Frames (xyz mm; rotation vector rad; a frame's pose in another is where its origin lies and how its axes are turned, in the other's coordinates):
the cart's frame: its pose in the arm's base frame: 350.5 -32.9 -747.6 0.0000 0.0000 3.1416
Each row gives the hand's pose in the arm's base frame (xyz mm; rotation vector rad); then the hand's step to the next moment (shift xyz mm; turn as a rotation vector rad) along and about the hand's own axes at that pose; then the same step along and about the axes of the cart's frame.
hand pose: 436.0 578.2 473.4 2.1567 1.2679 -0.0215
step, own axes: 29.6 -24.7 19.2 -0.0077 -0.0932 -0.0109
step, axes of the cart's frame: -1.9 -21.5 -37.3 0.0811 -0.0313 -0.0361
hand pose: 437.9 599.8 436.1 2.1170 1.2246 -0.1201
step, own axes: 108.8 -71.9 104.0 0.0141 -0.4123 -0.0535
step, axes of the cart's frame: -28.4 -41.4 -159.1 0.3336 -0.1770 -0.1745
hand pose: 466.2 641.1 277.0 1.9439 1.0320 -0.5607
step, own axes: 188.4 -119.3 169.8 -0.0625 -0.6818 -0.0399
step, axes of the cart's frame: -6.7 21.1 -279.4 0.5998 -0.2132 -0.2553
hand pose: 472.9 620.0 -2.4 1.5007 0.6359 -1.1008
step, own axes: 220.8 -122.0 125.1 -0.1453 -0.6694 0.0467
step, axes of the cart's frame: 48.5 128.6 -245.8 0.6494 -0.1420 -0.1718
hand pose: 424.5 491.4 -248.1 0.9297 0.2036 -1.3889
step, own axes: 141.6 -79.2 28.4 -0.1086 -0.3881 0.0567
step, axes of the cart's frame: 49.7 116.6 -105.1 0.3935 -0.0810 -0.0652
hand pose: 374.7 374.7 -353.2 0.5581 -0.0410 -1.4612
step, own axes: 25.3 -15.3 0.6 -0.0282 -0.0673 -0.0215
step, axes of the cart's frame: 11.0 24.2 -13.0 0.0583 -0.0333 -0.0358
